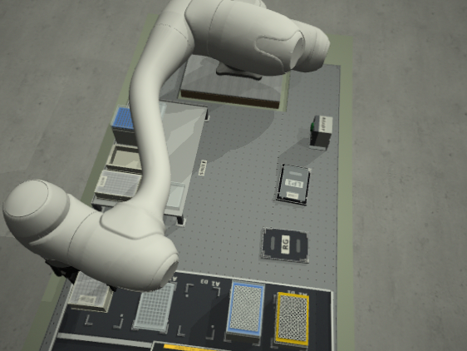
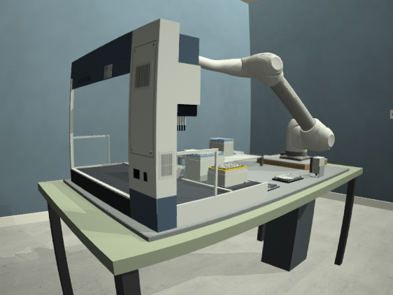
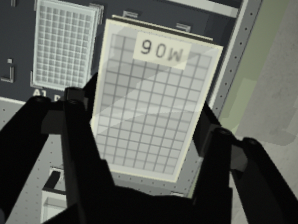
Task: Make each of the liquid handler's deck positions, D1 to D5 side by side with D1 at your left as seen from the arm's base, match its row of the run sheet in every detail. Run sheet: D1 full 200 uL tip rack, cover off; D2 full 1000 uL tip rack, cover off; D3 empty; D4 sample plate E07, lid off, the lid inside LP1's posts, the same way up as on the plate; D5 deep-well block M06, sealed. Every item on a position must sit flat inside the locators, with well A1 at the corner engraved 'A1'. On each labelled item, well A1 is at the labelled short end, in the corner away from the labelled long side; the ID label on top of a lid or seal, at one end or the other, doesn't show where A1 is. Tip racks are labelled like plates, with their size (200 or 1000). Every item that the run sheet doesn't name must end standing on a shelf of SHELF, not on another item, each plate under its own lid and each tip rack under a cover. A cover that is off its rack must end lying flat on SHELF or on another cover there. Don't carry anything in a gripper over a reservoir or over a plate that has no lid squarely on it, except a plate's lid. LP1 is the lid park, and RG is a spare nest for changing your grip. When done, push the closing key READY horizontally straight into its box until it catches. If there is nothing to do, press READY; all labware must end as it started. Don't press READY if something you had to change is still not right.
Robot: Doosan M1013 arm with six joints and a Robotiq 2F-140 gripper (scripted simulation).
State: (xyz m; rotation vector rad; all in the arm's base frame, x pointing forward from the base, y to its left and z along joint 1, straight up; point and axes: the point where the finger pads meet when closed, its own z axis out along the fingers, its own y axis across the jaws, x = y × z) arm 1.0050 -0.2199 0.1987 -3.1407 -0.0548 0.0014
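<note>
My gripper is now 12 cm to the right of the clear sample plate and 16 cm above it. Round my hand: blue-rimmed tip rack (2 cm behind, 37 cm to the left, 10 cm below); then beige trough (45 cm behind, 7 cm to the right, 16 cm below); then deep-well block M06 (1 cm below).
</note>
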